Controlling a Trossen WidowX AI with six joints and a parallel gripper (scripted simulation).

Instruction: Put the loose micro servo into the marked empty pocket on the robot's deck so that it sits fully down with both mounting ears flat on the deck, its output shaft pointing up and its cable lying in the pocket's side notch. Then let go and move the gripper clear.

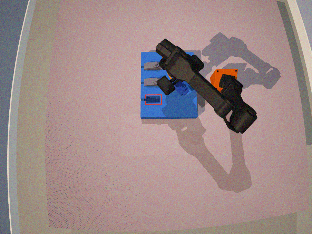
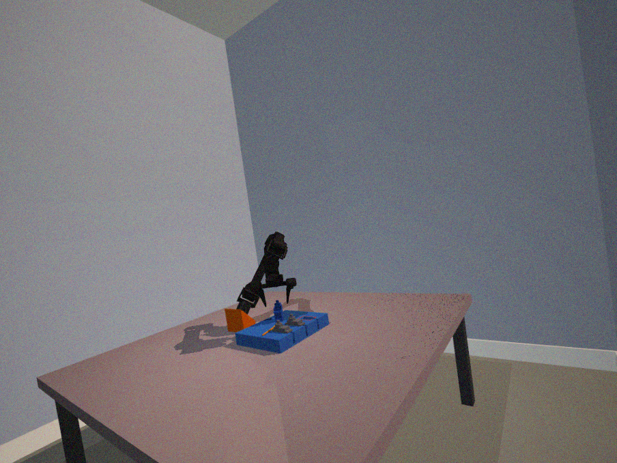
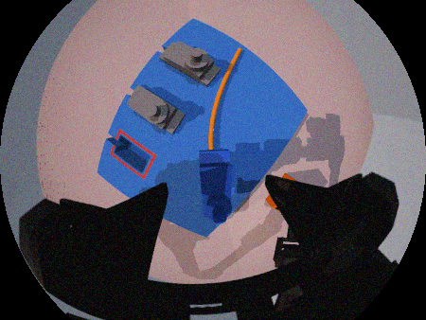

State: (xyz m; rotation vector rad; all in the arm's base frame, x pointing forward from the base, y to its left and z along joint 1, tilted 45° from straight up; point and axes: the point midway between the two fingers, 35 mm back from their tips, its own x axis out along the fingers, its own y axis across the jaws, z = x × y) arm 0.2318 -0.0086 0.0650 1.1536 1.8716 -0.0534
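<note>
Now: gripper tip 20 mm to the left of the deck and 90 mm above it.
</note>
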